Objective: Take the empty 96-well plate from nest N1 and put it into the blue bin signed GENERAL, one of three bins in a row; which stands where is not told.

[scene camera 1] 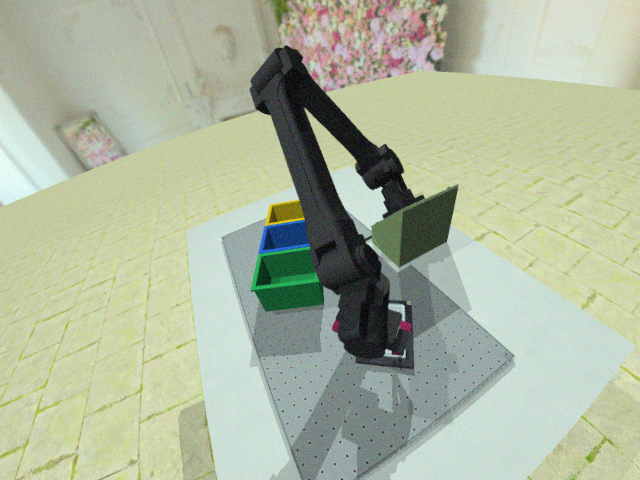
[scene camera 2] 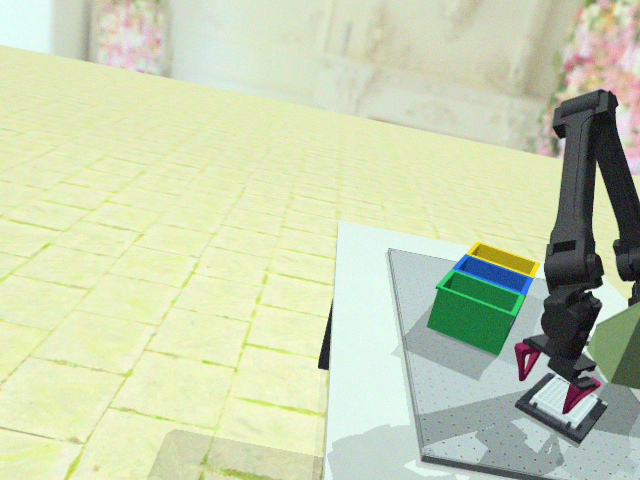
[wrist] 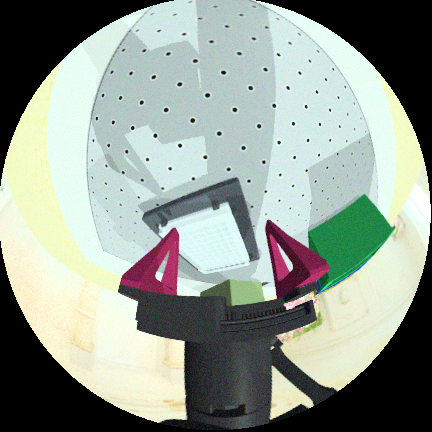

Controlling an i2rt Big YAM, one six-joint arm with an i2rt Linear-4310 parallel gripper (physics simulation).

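The white 96-well plate lies in a dark nest on the perforated board. My gripper is open, with its two magenta fingers wide apart and nothing between them. It hangs above the plate, turned at an angle to it in the wrist view. In scene camera 1 the arm hides the fingertips and much of the plate. The blue bin stands in the middle of the row, its right part hidden by the arm in scene camera 1. No sign or nest label is readable.
A green bin stands at the near end of the row, a yellow bin at the far end. A large olive-green angular block stands beyond the nest, beside the arm.
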